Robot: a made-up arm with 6 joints.
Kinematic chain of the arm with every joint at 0, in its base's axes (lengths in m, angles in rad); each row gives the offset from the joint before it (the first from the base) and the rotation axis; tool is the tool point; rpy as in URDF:
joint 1: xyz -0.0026 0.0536 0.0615 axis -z
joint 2: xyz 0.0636 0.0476 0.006 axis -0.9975 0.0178 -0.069
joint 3: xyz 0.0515 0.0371 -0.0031 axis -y
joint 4: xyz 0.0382 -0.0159 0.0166 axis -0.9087 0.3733 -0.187
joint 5: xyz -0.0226 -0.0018 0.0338 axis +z
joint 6: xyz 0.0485 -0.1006 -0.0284 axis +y
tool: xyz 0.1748 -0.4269 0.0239 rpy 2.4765 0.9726 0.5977
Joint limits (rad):
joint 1: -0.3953..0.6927
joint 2: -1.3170..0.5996
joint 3: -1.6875..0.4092
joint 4: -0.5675..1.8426
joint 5: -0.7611..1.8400
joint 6: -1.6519..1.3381
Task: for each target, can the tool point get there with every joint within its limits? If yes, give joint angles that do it. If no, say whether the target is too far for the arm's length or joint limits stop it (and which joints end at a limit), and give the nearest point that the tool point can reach.
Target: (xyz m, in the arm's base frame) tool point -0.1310 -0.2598 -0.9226
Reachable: no: too far | nearest point -0.0165 -0.1397 -0.4948 | short by 0.459 m
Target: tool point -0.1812 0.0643 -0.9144
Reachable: no: too far | nearest point -0.0622 0.0999 -0.5092 | short by 0.424 m
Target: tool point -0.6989 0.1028 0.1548
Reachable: no: joint limits stop it (at a limit: joint 1, joint 3, joint 5, joint 6) | nearest point -0.4383 0.0327 0.1389 | short by 0.270 m
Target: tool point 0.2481 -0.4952 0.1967
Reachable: yes | joints 0.3328 -1.1412 0.1836 1.3376 0.2864 -0.9916
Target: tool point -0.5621 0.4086 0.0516
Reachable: no: joint limits stop it (at a limit: joint 1, joint 3, joint 5) | nearest point -0.4508 0.3714 0.0554 | short by 0.117 m
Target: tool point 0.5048 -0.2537 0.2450
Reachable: yes | joints -0.1049 -0.4626 -0.7322 1.2724 -0.2568 0.8909
